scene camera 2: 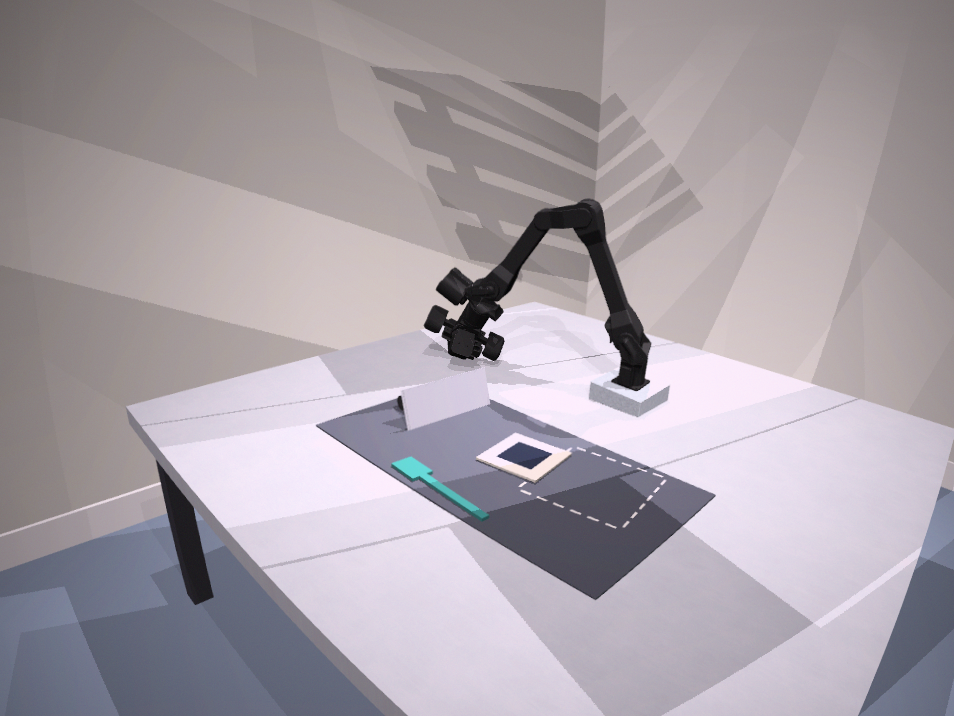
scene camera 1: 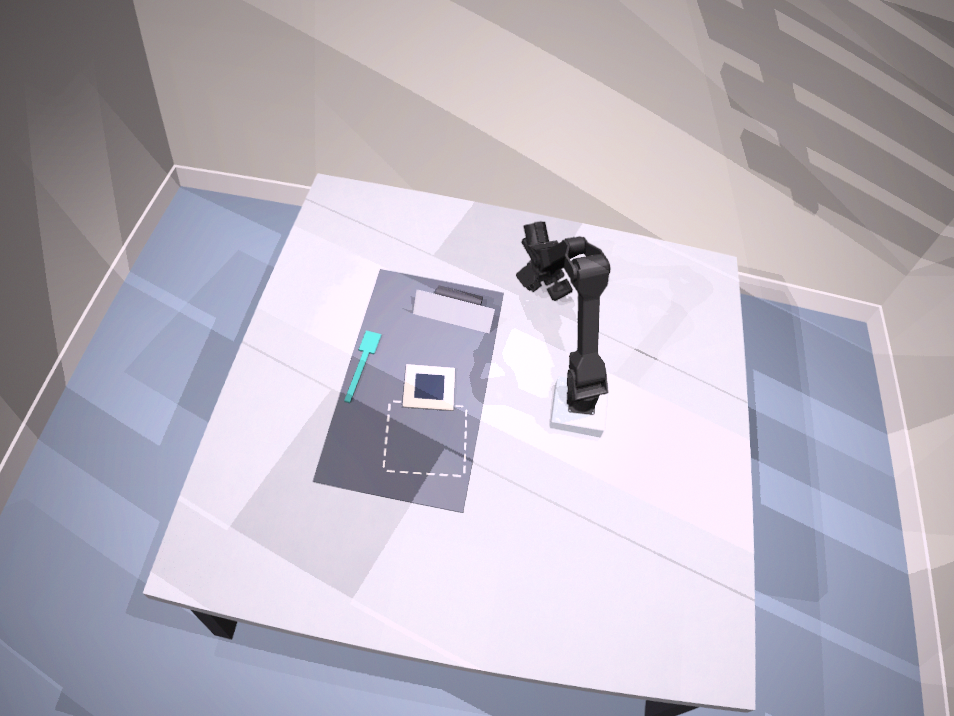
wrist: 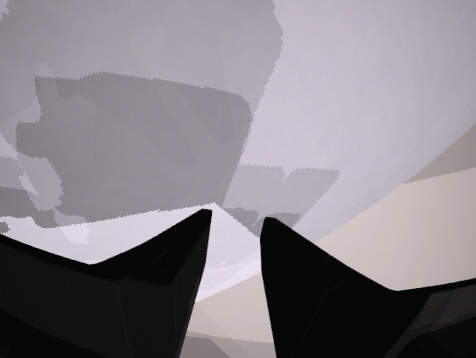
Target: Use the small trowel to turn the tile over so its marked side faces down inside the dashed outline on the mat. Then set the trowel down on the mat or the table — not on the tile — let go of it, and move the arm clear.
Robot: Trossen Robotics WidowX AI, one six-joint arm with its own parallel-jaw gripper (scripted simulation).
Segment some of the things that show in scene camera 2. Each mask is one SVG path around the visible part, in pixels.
My gripper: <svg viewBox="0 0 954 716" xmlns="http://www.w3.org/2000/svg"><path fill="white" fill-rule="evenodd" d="M432 306L423 326L433 333L439 333L442 326L445 326L441 336L447 340L449 355L463 360L467 358L474 360L474 357L478 358L482 353L484 357L492 361L498 359L505 340L502 336L491 331L488 338L484 337L486 332L482 331L482 328L486 323L483 326L473 326L465 320L463 312L458 321L452 318L446 319L448 310L438 305Z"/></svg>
A teal trowel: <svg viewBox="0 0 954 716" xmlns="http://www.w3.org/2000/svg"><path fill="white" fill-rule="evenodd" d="M391 463L391 467L412 482L420 479L480 521L489 518L487 513L430 476L433 474L433 471L414 458L409 457Z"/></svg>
A pale sloped block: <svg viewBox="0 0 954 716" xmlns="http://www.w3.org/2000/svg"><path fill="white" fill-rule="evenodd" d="M485 367L401 390L401 396L398 397L398 406L402 411L405 411L408 430L489 405L490 398Z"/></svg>
